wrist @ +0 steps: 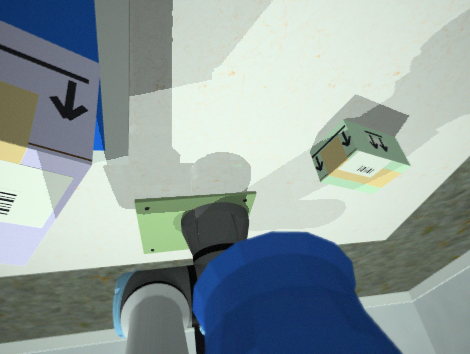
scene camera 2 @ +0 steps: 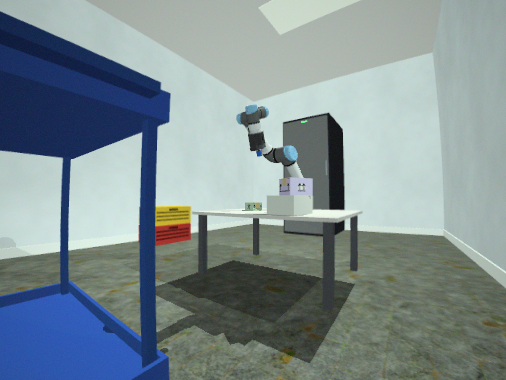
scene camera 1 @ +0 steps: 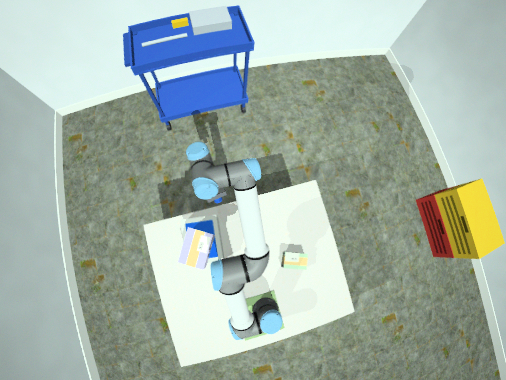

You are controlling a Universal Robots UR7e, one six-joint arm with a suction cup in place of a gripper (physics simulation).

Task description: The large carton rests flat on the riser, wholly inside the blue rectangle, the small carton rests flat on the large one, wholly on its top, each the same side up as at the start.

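The large lilac carton (scene camera 1: 196, 246) (scene camera 2: 295, 186) (wrist: 72, 105) rests on the white riser (scene camera 2: 289, 205) (scene camera 1: 229, 230), a little turned, over the lower left of the blue rectangle (scene camera 1: 200, 227) (wrist: 75, 24). In the top view its left side passes the rectangle's edge. The small green carton (scene camera 1: 294, 260) (scene camera 2: 253, 206) (wrist: 360, 158) stands alone on the table (scene camera 1: 308, 211) (scene camera 2: 327, 215) to the right of the arm. My blue suction cup (scene camera 1: 218, 200) (scene camera 2: 258, 153) (wrist: 283, 295) hangs high above the table's far edge, past the riser, with nothing on it.
The arm's green base plate (wrist: 160, 225) (scene camera 1: 274, 298) sits at the table's near edge. A blue cart (scene camera 1: 176, 49) (scene camera 2: 149, 226) stands beyond the table. A red and yellow crate (scene camera 1: 430, 222) (scene camera 2: 165, 224) lies on the floor. A black cabinet (scene camera 2: 312, 170) stands by the wall.
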